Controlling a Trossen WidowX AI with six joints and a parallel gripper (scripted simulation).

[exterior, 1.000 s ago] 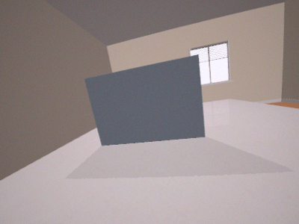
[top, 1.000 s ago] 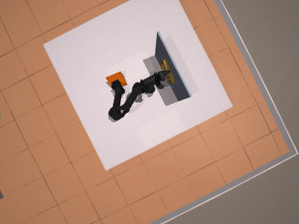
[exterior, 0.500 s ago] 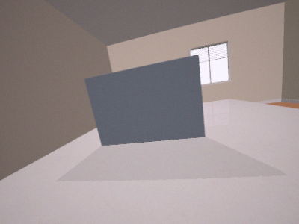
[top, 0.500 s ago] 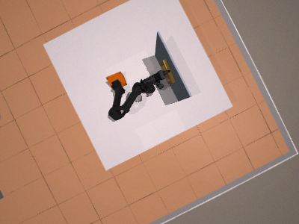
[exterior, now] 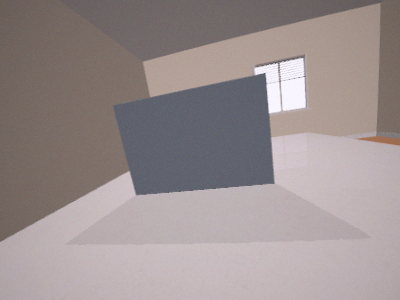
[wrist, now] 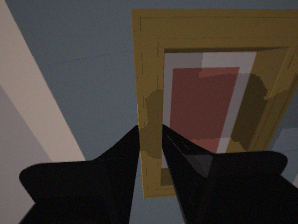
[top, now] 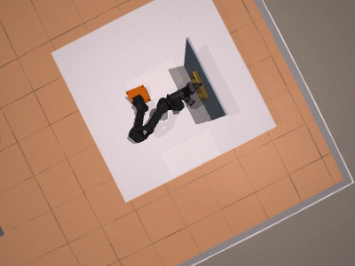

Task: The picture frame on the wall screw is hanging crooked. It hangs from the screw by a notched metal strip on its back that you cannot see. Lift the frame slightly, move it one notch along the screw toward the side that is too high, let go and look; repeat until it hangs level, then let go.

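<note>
Now: the picture frame 5 cm below my gripper tip. Also, from my gripper tip: wall panel 2 cm ahead, 1 cm to the left, 7 cm below.
</note>
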